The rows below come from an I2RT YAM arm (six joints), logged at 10 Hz.
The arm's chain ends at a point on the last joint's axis. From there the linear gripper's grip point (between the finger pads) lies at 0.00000 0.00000 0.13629 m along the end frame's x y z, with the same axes.
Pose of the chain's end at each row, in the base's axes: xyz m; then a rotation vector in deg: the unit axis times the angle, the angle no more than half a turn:
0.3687 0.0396 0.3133 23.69 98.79 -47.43
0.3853 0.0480 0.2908 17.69 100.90 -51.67
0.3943 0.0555 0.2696 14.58 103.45 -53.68
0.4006 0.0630 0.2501 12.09 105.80 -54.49
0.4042 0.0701 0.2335 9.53 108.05 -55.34
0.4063 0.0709 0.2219 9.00 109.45 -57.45
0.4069 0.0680 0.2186 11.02 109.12 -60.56
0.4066 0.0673 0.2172 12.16 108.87 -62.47
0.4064 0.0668 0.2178 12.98 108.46 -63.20
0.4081 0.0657 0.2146 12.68 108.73 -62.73
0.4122 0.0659 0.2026 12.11 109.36 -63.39
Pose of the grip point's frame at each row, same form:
0.4632 -0.0570 0.2956 23.69 98.79 -47.43
0.4807 -0.0476 0.2730 17.69 100.90 -51.67
0.4895 -0.0397 0.2484 14.58 103.45 -53.68
0.4960 -0.0310 0.2250 12.09 105.80 -54.49
0.4996 -0.0229 0.2047 9.53 108.05 -55.34
0.4990 -0.0242 0.1914 9.00 109.45 -57.45
0.4947 -0.0323 0.1901 11.02 109.12 -60.56
0.4913 -0.0360 0.1900 12.16 108.87 -62.47
0.4898 -0.0378 0.1917 12.98 108.46 -63.20
0.4921 -0.0382 0.1877 12.68 108.73 -62.73
0.4956 -0.0383 0.1750 12.11 109.36 -63.39

